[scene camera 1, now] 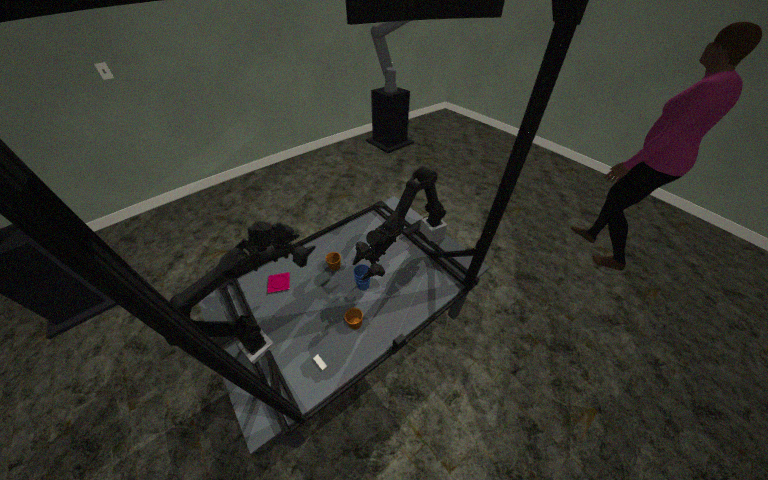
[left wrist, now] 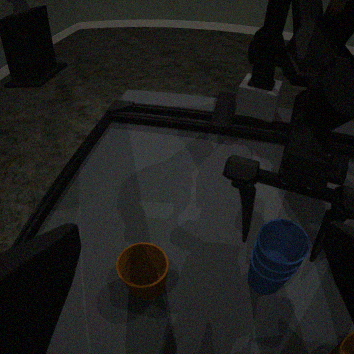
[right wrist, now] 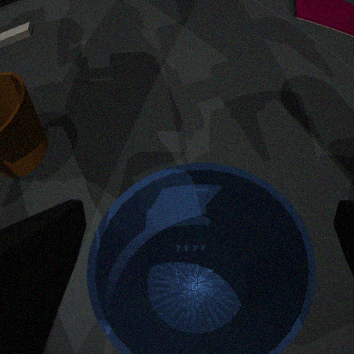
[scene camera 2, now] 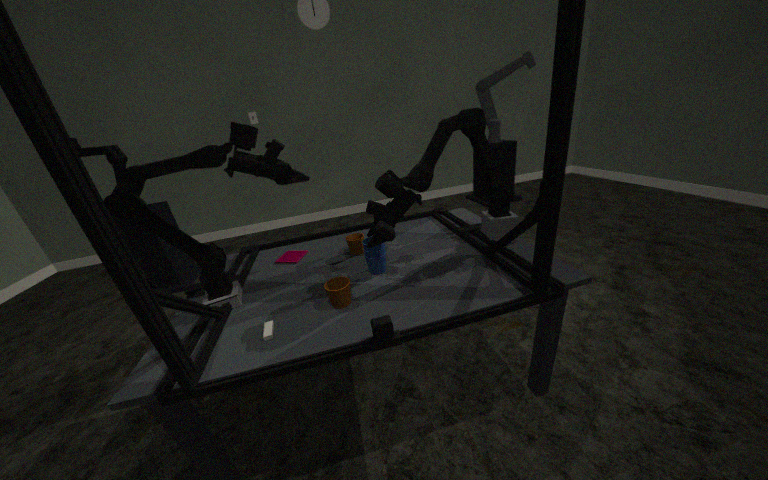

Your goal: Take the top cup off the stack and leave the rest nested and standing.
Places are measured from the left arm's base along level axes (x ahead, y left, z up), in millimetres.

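Pixels of known places: left gripper, fingertip midpoint: [scene camera 1: 307,241] [left wrist: 205,237] [scene camera 2: 306,177]; right gripper, fingertip midpoint: [scene camera 1: 357,271] [left wrist: 277,251] [right wrist: 215,214] [scene camera 2: 367,241]; left arm's base, link origin: [scene camera 1: 255,343] [scene camera 2: 220,292]; right arm's base, link origin: [scene camera 1: 434,221] [left wrist: 261,82] [scene camera 2: 499,213].
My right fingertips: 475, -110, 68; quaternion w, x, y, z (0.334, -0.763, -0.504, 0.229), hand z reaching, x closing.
Observation:
Ahead of a thing's pixels: the offset from my right fingertips to its top centre, as dx, dy, dz. "pt": to the spot under its first point. Level surfaces: height alone.
A stack of nested blue cups {+16, -15, +3} [scene camera 1: 362,278] [scene camera 2: 375,259] [left wrist: 277,261] [right wrist: 201,260] stands upright near the middle of the grey table {dz -110} [scene camera 1: 415,295] [scene camera 2: 454,271]. My right gripper [scene camera 1: 367,265] [scene camera 2: 379,236] [left wrist: 277,251] [right wrist: 215,214] is open and hangs just above the stack, with one finger on each side of the top rim. The wrist view looks straight down into the top cup. My left gripper [scene camera 1: 303,254] [scene camera 2: 292,178] is open and empty, held high over the table's left part, well away from the stack.
One single orange cup {+11, +171, -44} [scene camera 1: 333,260] [scene camera 2: 354,243] [left wrist: 142,268] stands behind the stack, another {-147, -116, -44} [scene camera 1: 354,317] [scene camera 2: 338,291] [right wrist: 17,126] in front. A pink square {pt -234, +307, -103} [scene camera 1: 278,282] [scene camera 2: 292,256] [right wrist: 326,12] and a white block {-353, -123, -98} [scene camera 1: 319,362] [scene camera 2: 268,329] lie to the left.

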